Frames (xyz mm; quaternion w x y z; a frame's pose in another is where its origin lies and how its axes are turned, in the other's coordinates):
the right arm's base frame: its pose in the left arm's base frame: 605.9 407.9 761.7 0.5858 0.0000 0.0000 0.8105
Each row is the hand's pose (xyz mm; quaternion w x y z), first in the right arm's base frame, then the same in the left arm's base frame.
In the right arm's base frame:
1: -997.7 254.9 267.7 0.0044 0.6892 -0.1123 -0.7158
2: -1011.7 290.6 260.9 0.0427 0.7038 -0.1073 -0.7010
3: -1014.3 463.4 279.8 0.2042 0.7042 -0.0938 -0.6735
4: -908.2 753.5 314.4 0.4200 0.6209 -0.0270 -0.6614
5: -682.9 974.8 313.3 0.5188 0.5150 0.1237 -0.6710
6: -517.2 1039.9 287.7 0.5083 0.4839 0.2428 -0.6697
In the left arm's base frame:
1: 676.9 -619.4 1029.4 0.5827 0.4947 0.4928 -0.4157
2: 647.4 -643.9 1022.6 0.5931 0.4992 0.5075 -0.3760
3: 484.1 -700.6 1041.5 0.6655 0.4885 0.5158 -0.2290
4: 175.4 -690.8 1076.1 0.7820 0.3856 0.4874 -0.0470
5: -105.4 -546.3 1075.0 0.8478 0.2014 0.4899 0.0274
6: -219.2 -409.4 1049.4 0.8405 0.0867 0.5344 0.0197

